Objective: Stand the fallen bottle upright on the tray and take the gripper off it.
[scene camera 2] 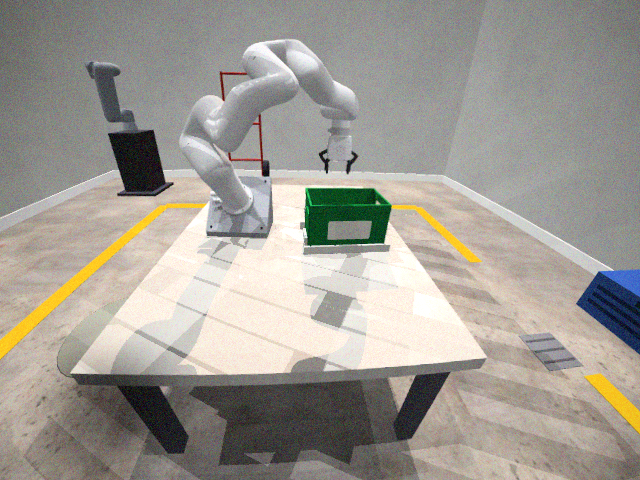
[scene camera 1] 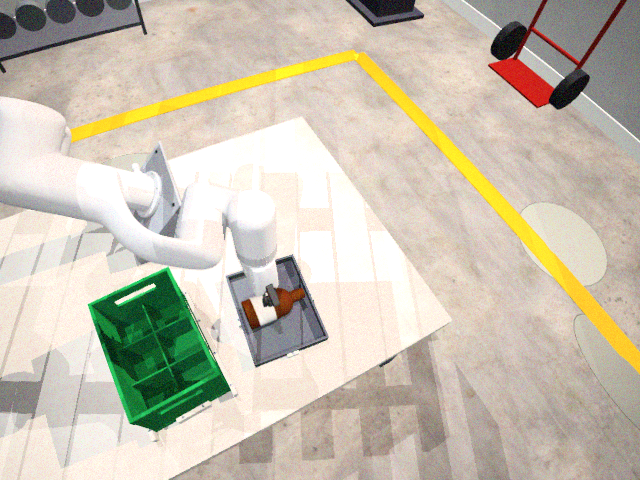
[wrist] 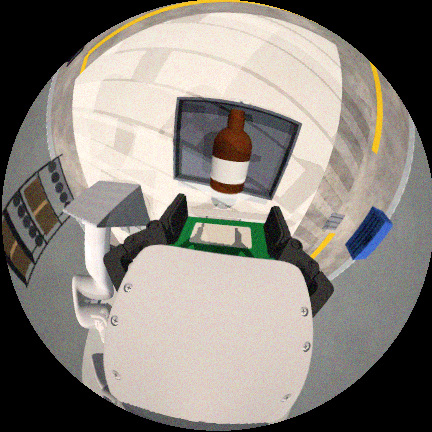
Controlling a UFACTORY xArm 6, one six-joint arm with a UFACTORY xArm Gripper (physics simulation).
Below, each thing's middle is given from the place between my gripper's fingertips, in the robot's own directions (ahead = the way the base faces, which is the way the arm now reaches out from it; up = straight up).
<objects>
I see the brown bottle (scene camera 1: 256,314) 15 cm below my hand, 3 cm to the left of it and 1 cm behind it.
</objects>
